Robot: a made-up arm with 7 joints.
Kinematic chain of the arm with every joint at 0, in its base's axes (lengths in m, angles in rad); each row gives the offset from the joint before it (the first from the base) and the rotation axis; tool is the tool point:
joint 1: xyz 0 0 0.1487 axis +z
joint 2: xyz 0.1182 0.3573 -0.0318 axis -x
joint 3: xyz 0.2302 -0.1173 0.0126 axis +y
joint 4: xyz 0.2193 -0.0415 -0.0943 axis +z
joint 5: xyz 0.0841 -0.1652 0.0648 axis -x
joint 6: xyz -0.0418 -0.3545 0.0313 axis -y
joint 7: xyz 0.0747 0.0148 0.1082 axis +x
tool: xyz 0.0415 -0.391 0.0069
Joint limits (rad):
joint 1: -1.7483..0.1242
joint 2: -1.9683..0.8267
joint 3: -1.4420..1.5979
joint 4: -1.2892..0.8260
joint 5: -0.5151..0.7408
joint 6: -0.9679..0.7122
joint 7: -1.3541..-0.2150
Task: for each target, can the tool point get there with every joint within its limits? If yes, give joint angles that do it. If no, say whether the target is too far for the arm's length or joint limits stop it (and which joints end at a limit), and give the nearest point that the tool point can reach.
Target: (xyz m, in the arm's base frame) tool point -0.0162 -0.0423 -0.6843
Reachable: yes | joints -1.4216 -1.3803 0.0627 -0.8406 -0.3290 -0.0054 -0.8379
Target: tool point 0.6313 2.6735 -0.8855
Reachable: no: too far | nearest point 0.4611 1.4854 -0.3621 | short by 1.309 m
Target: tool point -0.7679 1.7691 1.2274
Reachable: no: too far | nearest point -0.1445 0.9314 0.8833 | short by 1.099 m
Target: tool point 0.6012 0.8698 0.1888
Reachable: no: joint limits stop it (at a limit: joint 2, joint 3, joint 4, joint 5, joint 6) | nearest point 0.5908 0.8548 0.1301 | short by 0.061 m
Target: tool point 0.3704 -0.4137 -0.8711
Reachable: yes | joints -0.5750 -1.3289 -0.6351 -0.2340 -0.0538 -0.6739 -0.3354
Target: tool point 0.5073 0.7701 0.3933
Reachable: no: joint limits stop it (at a limit: joint 1, joint 2, joint 4, joint 5, joint 6, joint 7) | nearest point 0.5579 0.8153 0.4921 | short by 0.120 m
